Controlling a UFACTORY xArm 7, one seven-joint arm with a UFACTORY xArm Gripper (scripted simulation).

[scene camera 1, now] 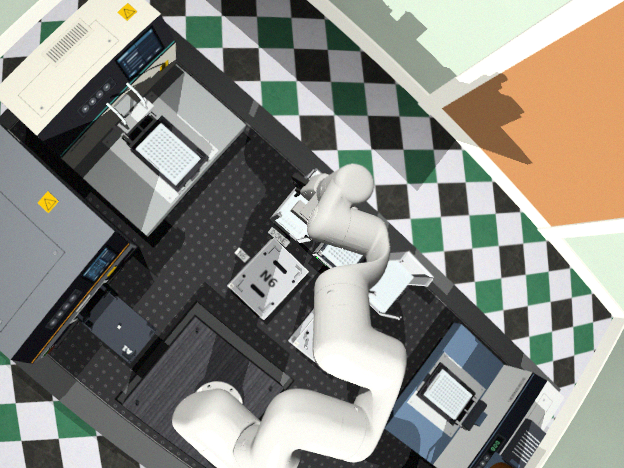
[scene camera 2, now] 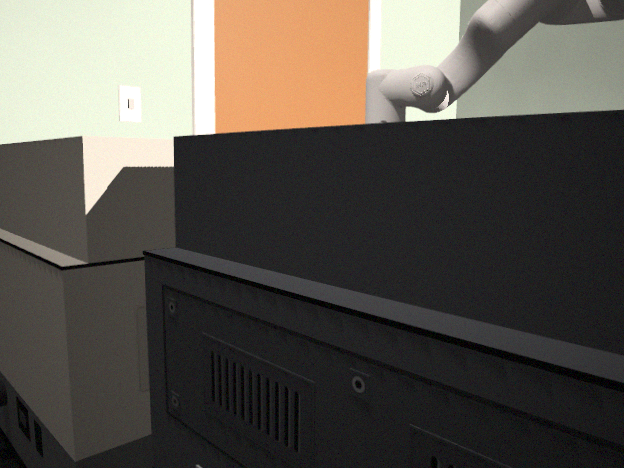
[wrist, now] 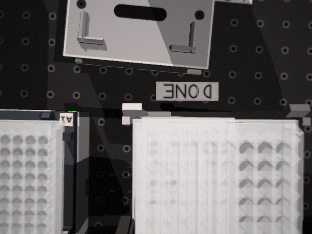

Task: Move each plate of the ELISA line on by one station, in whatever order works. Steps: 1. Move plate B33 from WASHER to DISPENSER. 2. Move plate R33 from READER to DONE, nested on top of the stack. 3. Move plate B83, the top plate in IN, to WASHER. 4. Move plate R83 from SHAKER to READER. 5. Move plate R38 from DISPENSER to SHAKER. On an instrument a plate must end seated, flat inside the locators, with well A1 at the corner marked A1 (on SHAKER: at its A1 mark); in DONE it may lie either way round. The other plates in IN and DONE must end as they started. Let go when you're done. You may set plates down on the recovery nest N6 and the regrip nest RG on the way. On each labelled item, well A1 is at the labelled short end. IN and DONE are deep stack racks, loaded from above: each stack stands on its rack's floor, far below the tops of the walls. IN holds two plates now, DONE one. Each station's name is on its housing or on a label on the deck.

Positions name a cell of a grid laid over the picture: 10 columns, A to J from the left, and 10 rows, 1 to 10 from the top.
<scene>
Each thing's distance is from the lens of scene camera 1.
dark nest (scene camera 1: B7): 1.13 m
N6 nest (scene camera 1: E6): 1.20 m
</scene>
